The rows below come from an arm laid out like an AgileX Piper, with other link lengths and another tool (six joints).
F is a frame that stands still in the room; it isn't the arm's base.
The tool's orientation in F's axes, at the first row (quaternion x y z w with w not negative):
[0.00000, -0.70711, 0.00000, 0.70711]
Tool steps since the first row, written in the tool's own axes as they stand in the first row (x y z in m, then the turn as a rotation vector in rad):
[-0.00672, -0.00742, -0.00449, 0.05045, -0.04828, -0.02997]
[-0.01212, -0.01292, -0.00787, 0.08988, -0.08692, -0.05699]
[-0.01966, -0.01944, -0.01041, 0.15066, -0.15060, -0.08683]
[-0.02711, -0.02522, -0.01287, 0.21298, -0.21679, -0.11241]
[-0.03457, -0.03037, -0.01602, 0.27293, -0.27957, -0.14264]
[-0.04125, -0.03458, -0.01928, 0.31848, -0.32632, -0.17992]
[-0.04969, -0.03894, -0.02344, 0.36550, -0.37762, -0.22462]
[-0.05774, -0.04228, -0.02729, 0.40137, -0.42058, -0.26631]
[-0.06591, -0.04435, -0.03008, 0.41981, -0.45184, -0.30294]
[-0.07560, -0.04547, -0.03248, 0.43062, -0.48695, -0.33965]
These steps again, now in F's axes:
[0.00449, -0.00742, -0.00672, 0.02997, -0.04828, 0.05045]
[0.00787, -0.01292, -0.01212, 0.05699, -0.08692, 0.08988]
[0.01041, -0.01944, -0.01966, 0.08683, -0.15060, 0.15066]
[0.01287, -0.02522, -0.02711, 0.11241, -0.21679, 0.21298]
[0.01602, -0.03037, -0.03457, 0.14264, -0.27957, 0.27293]
[0.01928, -0.03458, -0.04125, 0.17992, -0.32632, 0.31848]
[0.02344, -0.03894, -0.04969, 0.22462, -0.37762, 0.36550]
[0.02729, -0.04228, -0.05774, 0.26631, -0.42058, 0.40137]
[0.03008, -0.04435, -0.06591, 0.30294, -0.45184, 0.41981]
[0.03248, -0.04547, -0.07560, 0.33965, -0.48695, 0.43062]

